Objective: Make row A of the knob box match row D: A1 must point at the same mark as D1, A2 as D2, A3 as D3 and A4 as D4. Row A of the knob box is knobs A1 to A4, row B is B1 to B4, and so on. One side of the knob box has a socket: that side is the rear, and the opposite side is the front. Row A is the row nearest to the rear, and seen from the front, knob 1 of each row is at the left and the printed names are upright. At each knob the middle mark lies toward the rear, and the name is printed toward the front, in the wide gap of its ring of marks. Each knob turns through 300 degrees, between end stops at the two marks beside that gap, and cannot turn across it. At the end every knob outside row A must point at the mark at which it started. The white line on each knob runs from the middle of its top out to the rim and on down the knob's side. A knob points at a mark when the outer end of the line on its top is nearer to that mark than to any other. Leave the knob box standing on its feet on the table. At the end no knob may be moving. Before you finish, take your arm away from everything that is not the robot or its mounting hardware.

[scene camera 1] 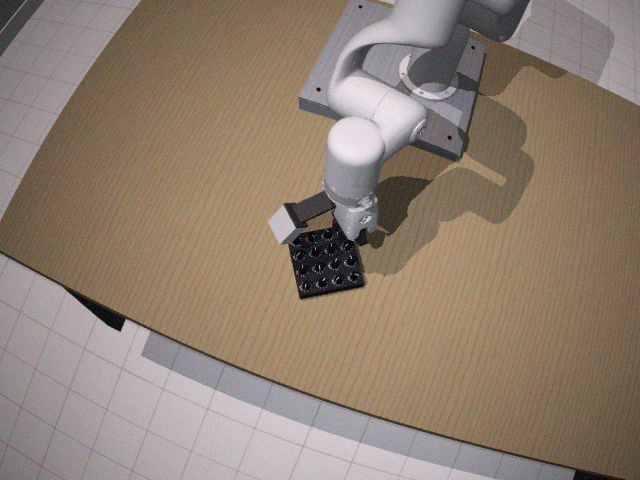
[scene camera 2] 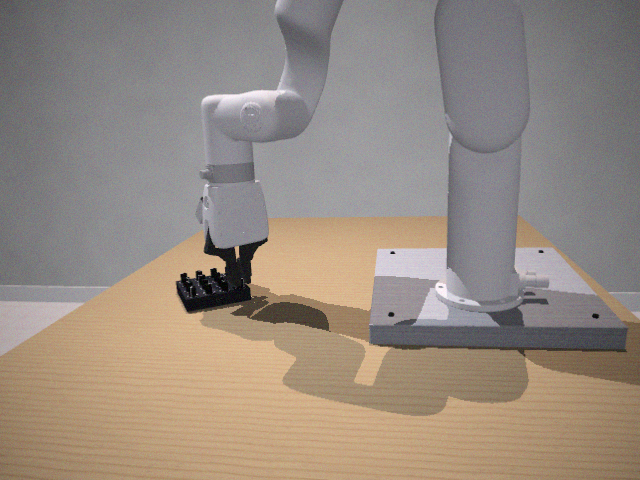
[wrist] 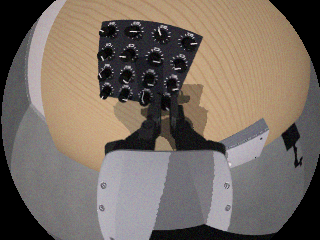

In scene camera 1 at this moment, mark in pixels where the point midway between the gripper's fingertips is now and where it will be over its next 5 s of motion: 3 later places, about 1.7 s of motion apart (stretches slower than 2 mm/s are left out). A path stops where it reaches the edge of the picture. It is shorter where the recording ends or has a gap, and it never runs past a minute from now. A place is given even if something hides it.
The gripper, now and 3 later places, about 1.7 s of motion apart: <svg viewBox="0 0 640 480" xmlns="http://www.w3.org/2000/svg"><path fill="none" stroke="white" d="M343 230L348 239L356 266L355 274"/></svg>
